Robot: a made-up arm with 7 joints. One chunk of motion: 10 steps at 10 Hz.
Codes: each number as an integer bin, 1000 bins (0 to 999) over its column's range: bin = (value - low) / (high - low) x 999, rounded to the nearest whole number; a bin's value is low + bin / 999 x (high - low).
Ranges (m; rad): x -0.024..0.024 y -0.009..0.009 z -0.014..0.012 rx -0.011..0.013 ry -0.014..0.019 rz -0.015..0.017
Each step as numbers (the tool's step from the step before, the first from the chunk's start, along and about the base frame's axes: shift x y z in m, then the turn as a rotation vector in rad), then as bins.
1 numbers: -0.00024 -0.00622 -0.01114 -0.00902 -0.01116 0.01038
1 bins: 495 154 110 82 86 792
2 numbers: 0.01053 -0.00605 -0.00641 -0.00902 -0.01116 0.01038
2 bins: 719 164 292 82 86 792
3 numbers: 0.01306 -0.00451 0.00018 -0.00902 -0.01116 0.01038
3 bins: 771 249 545 82 86 792
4 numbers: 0.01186 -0.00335 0.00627 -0.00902 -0.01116 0.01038
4 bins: 746 314 779 82 86 792
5 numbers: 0.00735 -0.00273 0.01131 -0.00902 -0.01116 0.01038
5 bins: 652 348 972 82 86 792
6 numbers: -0.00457 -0.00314 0.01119 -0.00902 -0.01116 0.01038
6 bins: 404 325 968 82 86 792
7 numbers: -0.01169 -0.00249 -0.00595 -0.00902 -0.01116 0.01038
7 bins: 256 361 309 82 86 792
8 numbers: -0.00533 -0.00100 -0.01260 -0.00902 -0.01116 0.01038
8 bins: 389 444 54 82 86 792
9 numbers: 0.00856 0.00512 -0.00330 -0.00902 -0.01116 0.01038
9 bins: 678 784 411 82 86 792
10 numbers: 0.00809 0.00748 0.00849 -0.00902 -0.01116 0.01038
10 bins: 668 915 864 82 86 792
